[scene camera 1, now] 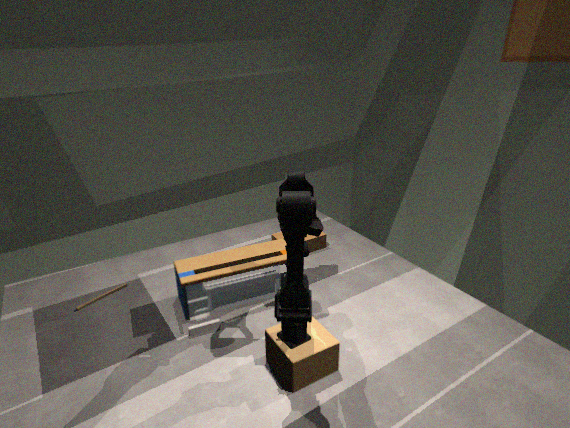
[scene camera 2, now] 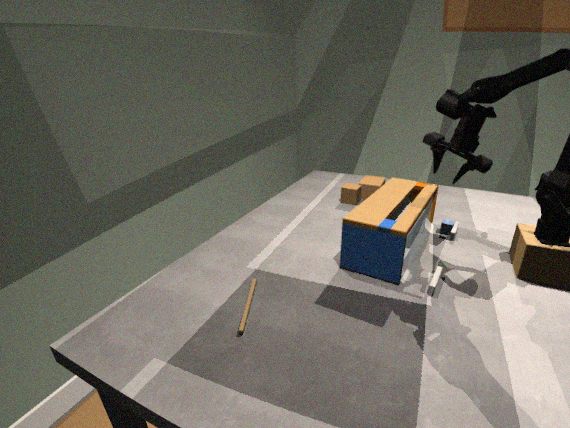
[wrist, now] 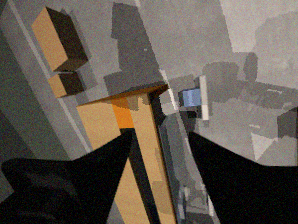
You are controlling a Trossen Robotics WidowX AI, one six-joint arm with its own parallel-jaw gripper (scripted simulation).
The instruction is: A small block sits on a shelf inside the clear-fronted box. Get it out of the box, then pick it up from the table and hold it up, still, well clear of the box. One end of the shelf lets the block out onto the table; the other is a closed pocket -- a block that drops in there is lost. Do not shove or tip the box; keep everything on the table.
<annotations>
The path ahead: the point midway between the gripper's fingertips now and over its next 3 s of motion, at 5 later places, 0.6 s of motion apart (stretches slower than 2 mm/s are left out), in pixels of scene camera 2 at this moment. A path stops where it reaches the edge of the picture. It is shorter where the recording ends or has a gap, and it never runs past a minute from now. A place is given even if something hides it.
My gripper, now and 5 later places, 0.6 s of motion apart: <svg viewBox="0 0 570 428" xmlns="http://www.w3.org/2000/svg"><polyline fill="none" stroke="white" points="443,178 447,176 444,189 442,211 440,220 440,227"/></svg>
</annotations>
